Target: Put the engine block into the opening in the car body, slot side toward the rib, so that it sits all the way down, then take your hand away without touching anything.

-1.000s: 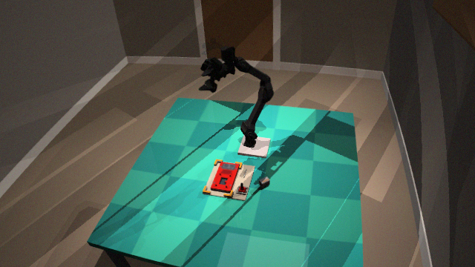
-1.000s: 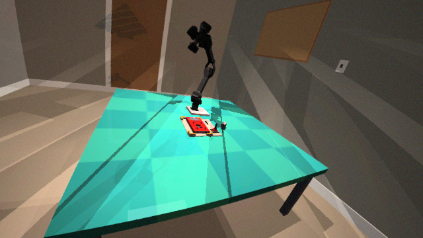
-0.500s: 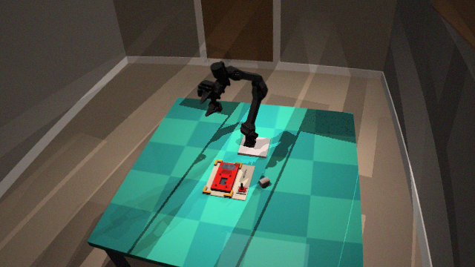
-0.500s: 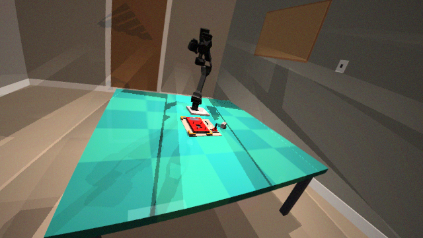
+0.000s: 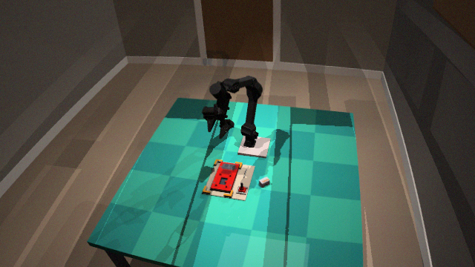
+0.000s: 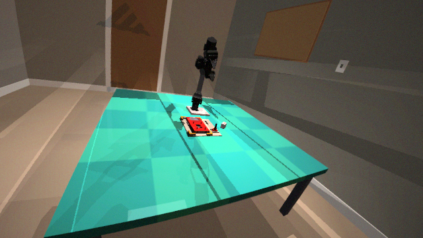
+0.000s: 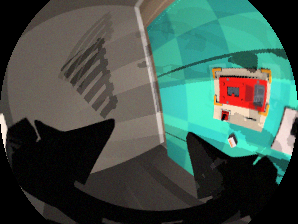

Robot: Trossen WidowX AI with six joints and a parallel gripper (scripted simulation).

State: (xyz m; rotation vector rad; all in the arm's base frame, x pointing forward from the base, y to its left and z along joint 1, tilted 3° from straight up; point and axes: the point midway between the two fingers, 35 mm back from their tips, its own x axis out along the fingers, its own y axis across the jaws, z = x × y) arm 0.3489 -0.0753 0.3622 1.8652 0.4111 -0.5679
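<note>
Now: gripper tip 80 mm past the engine block, 210 mm to the right of it and 350 mm above it. The rest, counted from my gripper tip: beige base plate (70 mm behind, 10 mm to the left, 360 mm below).
</note>
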